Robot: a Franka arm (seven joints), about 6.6 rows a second.
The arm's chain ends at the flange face. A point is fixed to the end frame.
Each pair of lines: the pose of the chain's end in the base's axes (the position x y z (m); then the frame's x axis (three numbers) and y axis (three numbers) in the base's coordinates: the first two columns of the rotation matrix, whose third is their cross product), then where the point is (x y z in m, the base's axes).
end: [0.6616 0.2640 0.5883 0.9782 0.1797 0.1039 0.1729 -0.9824 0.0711]
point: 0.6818 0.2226 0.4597
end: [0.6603 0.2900 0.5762 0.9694 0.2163 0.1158 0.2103 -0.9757 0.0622]
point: 0.6834 0.2509 0.4474
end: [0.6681 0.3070 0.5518 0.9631 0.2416 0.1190 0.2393 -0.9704 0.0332]
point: 0.6918 0.2723 0.4218
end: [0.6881 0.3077 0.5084 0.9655 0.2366 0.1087 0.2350 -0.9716 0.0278]
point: 0.7102 0.2733 0.3781
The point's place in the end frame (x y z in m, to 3 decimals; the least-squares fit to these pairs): -0.001 0.035 0.132
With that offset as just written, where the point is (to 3 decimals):
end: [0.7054 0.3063 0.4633 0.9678 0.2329 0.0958 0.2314 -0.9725 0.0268]
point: 0.726 0.272 0.333
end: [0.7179 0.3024 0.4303 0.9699 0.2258 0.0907 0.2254 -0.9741 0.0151]
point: 0.737 0.269 0.299
